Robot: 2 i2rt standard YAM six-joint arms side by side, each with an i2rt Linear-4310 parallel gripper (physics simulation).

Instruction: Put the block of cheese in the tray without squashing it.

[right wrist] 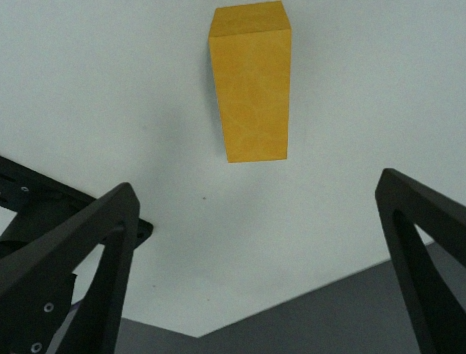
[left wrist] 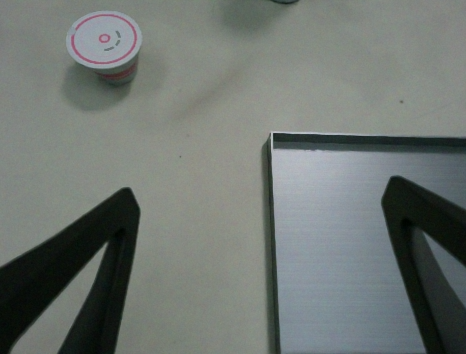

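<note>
The orange-yellow block of cheese lies on the table in the upper middle of the right wrist view. My right gripper is open, its fingers wide apart, with the block beyond the fingertips and between their lines. The metal tray lies at the right of the left wrist view, partly cut off by the view's edge. My left gripper is open and empty, above the tray's left edge, with its right finger over the tray's floor. No cheese shows in the left wrist view.
A white-lidded cup with pink rings stands at the upper left of the left wrist view. The base of a grey object shows at its top edge. A black arm part is at the left of the right wrist view, near the table's edge.
</note>
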